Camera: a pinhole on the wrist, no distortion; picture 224 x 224 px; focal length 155.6 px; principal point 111.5 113.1 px. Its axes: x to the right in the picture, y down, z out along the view. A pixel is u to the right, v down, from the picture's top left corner.
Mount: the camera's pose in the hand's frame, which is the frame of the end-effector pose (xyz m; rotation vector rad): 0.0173 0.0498 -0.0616 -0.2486 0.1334 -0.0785
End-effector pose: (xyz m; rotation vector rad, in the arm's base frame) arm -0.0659 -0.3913 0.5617 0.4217 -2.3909 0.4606
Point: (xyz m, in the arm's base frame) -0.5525 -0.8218 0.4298
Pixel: 184 25
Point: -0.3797 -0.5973 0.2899
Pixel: 115 60
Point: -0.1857 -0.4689 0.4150
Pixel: 85 47
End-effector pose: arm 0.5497 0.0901 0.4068 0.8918 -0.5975 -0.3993
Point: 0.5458 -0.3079 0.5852
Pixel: 201 27
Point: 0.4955 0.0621 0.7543
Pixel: 117 179
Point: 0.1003 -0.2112 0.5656
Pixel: 51 30
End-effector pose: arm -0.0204 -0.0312 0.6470 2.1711 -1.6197 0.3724
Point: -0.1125 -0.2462 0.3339
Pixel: 91 88
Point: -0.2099 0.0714 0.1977
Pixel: outside the picture
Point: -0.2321 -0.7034 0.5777
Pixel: 214 172
